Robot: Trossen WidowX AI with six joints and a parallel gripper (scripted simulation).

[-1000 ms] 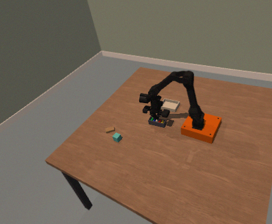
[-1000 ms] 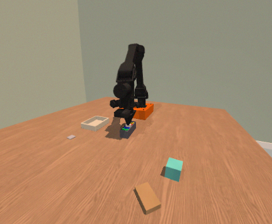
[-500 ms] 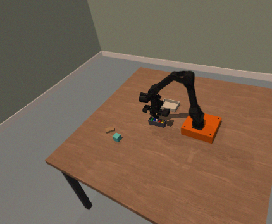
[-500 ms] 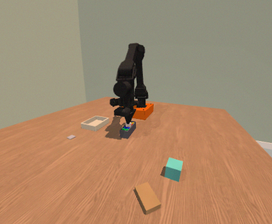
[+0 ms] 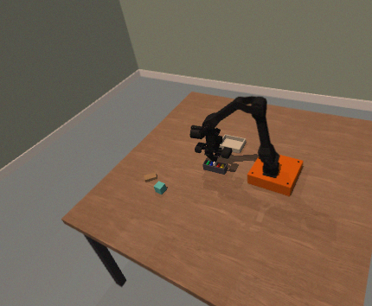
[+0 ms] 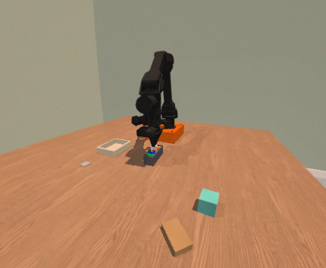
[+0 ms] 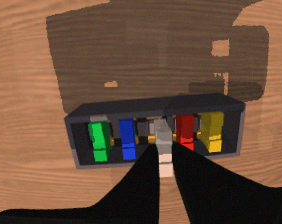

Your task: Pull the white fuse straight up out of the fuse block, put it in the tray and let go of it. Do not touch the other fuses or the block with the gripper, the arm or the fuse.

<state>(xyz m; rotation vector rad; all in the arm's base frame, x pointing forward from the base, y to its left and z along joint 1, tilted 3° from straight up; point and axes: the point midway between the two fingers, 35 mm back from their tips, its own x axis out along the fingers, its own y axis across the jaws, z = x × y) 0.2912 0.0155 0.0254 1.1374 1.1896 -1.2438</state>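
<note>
Right now my gripper tip is 30 mm above the red fuse and 20 mm past it. The rest, counted from my gripper tip: white fuse: 10 mm below; blue fuse: 30 mm below, 20 mm ahead; yellow fuse: 40 mm behind, 30 mm below.
</note>
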